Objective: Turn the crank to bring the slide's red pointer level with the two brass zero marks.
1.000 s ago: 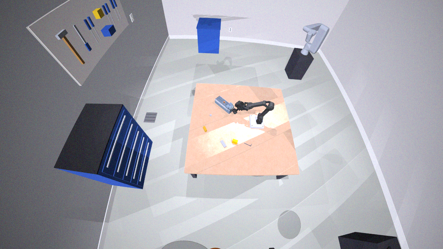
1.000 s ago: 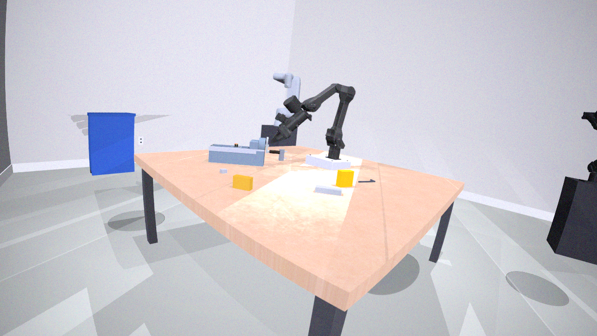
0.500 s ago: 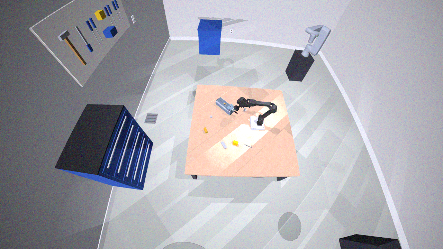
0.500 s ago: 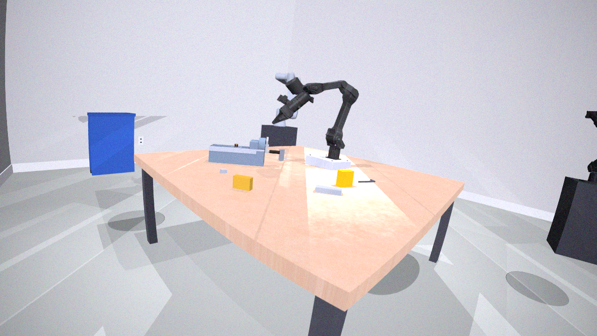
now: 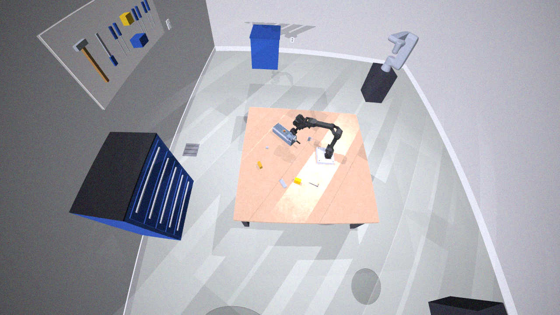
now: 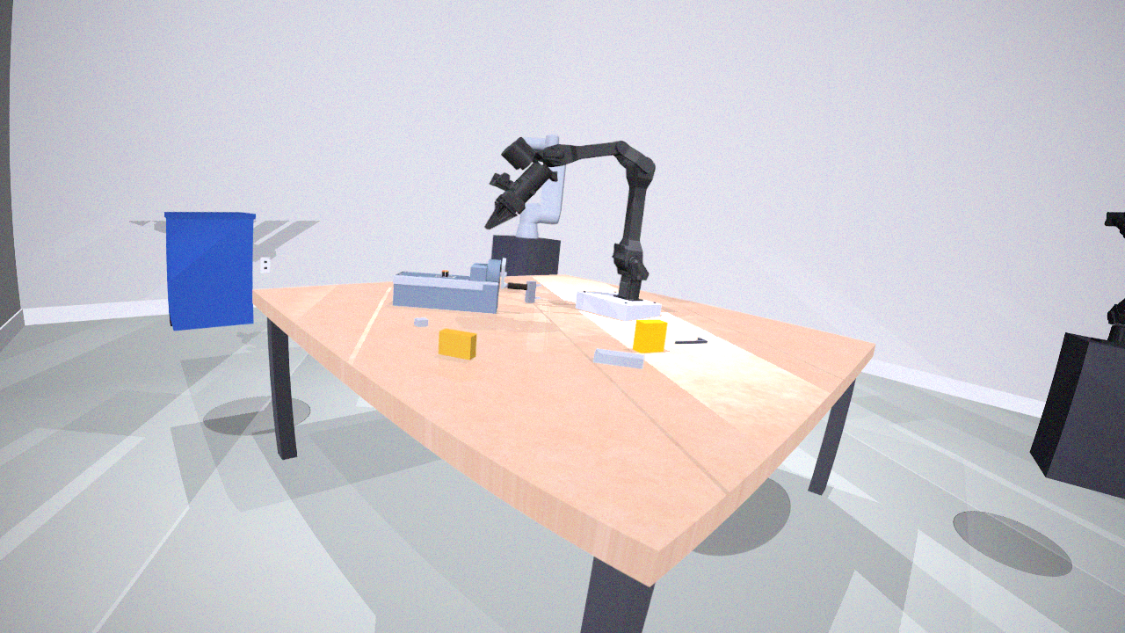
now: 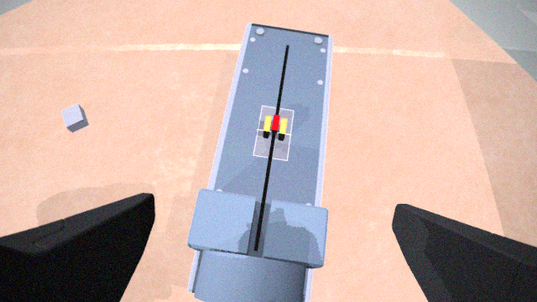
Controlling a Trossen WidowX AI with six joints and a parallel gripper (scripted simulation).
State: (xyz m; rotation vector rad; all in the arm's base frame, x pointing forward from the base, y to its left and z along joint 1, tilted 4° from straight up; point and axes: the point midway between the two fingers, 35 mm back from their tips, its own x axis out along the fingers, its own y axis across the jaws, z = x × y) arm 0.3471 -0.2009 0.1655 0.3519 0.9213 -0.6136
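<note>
The crank lies 130 mm below my gripper tip, 50 mm to the left of it and 50 mm behind it. Round my gripper tip: red pointer: 120 mm below, 70 mm to the right, 70 mm ahead; grey cube: 240 mm ahead, 190 mm below, 90 mm to the left; dark brown handle: 140 mm below, 70 mm behind, 60 mm to the left.
</note>
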